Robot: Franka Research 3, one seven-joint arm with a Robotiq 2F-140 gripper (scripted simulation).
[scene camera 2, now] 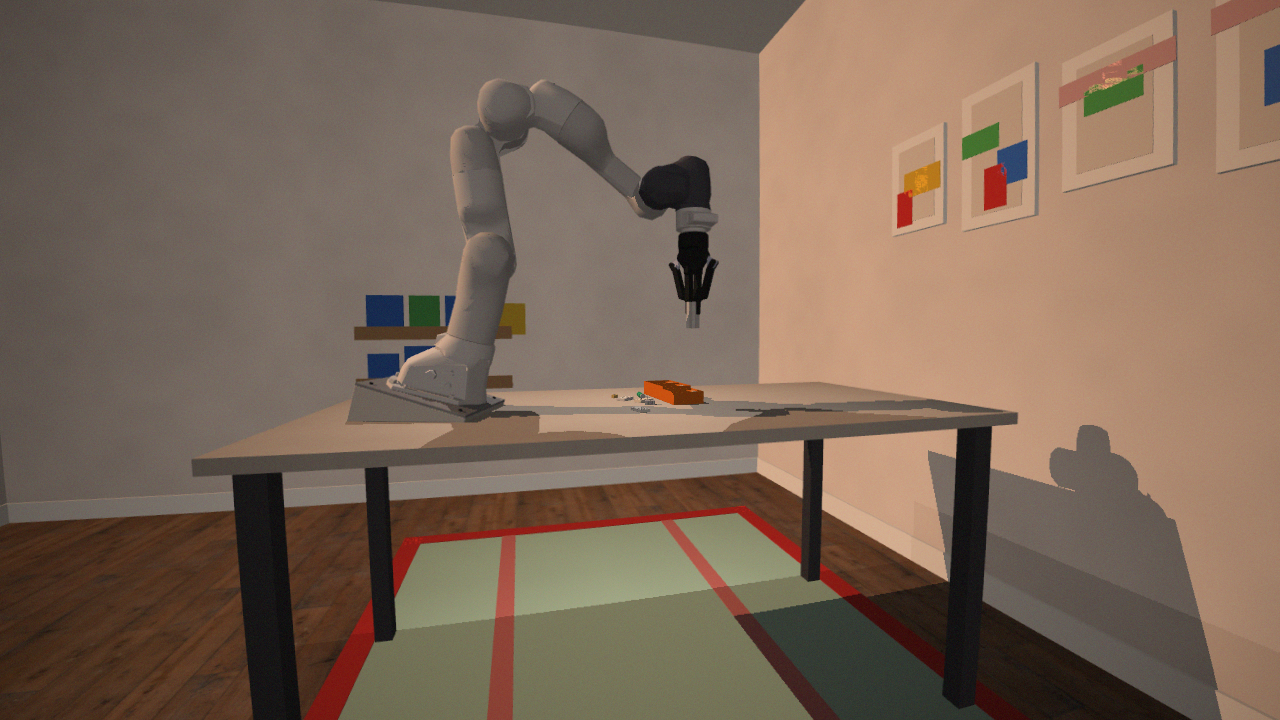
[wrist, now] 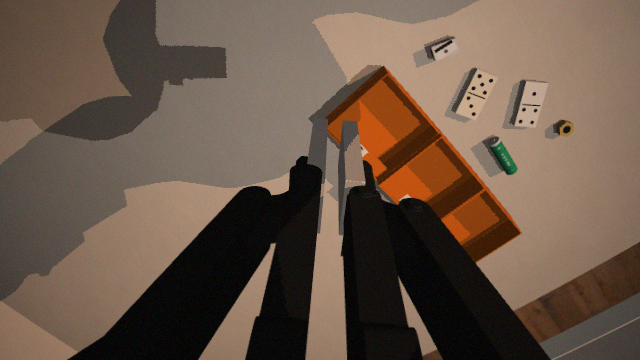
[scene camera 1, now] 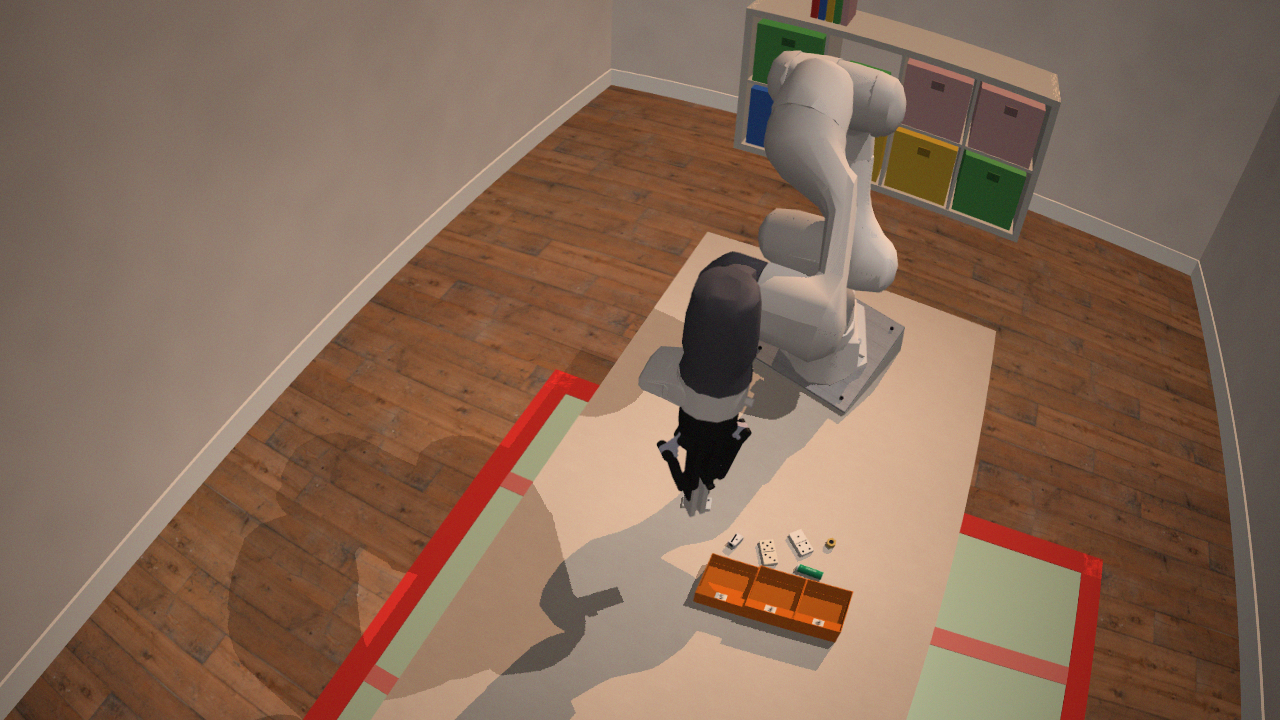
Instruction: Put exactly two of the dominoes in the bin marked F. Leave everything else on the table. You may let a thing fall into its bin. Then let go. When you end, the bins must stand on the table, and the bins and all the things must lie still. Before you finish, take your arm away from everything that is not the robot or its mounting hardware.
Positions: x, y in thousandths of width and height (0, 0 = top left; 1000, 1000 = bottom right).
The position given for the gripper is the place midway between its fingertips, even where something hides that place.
gripper: scene camera 2 541, 456; wrist 521, 396; scene camera 1 542, 706
orange three-compartment bin: scene camera 2 528, 547; wrist 618, 385; scene camera 1 603, 816
